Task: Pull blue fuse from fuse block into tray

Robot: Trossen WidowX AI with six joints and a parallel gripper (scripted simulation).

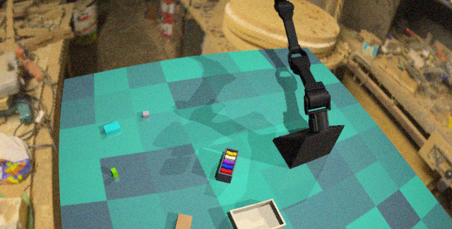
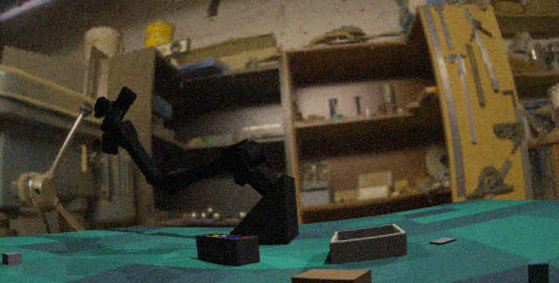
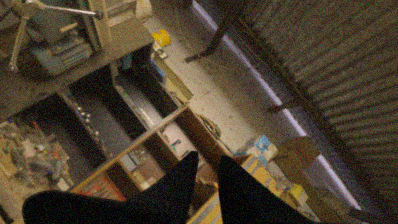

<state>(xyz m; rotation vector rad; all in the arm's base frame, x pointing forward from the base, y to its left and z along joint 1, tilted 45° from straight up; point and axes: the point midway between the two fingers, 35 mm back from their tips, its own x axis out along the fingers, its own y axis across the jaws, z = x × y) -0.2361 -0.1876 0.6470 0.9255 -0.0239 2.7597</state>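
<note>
Right now my gripper tip is 570 mm short of the blue fuse, 580 mm to the right of it and 430 mm above it. Also, from my gripper tip: tray 560 mm ahead, 770 mm to the left, 450 mm below.
</note>
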